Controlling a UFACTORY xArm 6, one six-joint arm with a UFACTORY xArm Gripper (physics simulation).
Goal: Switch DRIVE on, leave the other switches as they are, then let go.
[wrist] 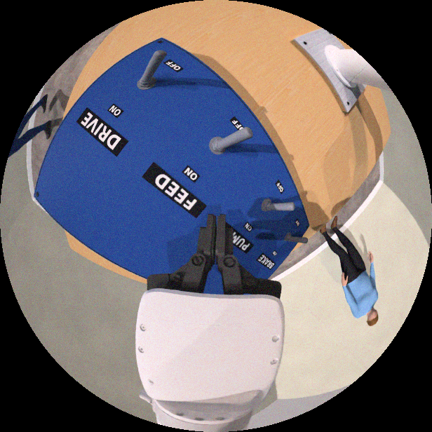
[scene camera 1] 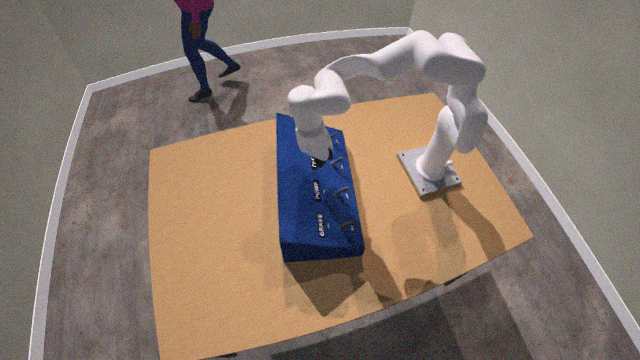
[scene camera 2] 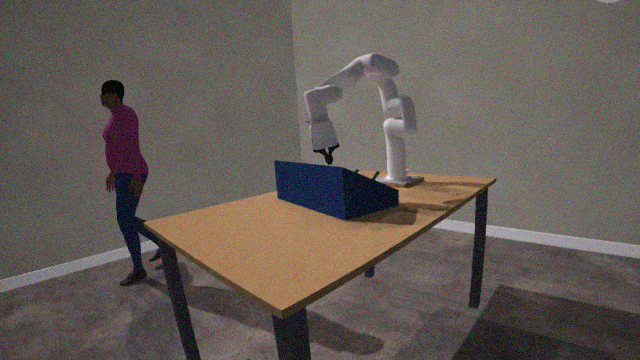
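Where they show: gripper, fingertip midpoint: (scene camera 1: 321, 163) (scene camera 2: 330, 163); arm's base, link origin: (scene camera 1: 430, 168) (scene camera 2: 397, 178).
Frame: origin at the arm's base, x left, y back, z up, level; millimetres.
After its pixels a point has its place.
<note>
The blue sloped panel (scene camera 1: 295, 220) {x 155, y -579, z 133 mm} (scene camera 2: 310, 185) {x 21, y -605, z 73 mm} (wrist: 120, 190) stands on the table. The grey DRIVE lever (scene camera 1: 334, 136) {x -166, y -363, z 94 mm} (wrist: 153, 67) leans to its OFF label, at the panel's far end in scene camera 1. The FEED lever (scene camera 1: 337, 161) {x -49, y -388, z 92 mm} (wrist: 234, 139), PUMP lever (scene camera 1: 342, 191) {x 70, y -408, z 92 mm} (wrist: 281, 206) and BRAKE lever (scene camera 1: 346, 226) {x 189, y -432, z 88 mm} (wrist: 297, 239) also lean to the OFF side. My gripper (scene camera 2: 329, 161) {x -22, y -455, z 134 mm} (wrist: 216, 222) is shut and empty above the panel, apart from the levers. In the wrist view its tips overlap the panel between the FEED and PUMP labels. The DRIVE label is hidden in scene camera 1.
The wooden table (scene camera 1: 210, 225) {x 33, y -865, z -21 mm} (scene camera 2: 240, 250) {x 174, y -996, z -21 mm} carries the panel and the arm's base plate (scene camera 1: 430, 188) {x 88, y -44, z 1 mm} (scene camera 2: 411, 180) {x 86, y 2, z -2 mm} (wrist: 320, 55). A person in a magenta top (scene camera 1: 196, 45) (scene camera 2: 122, 137) walks on the floor behind the table. A person in a blue top (wrist: 361, 294) shows in the wrist view.
</note>
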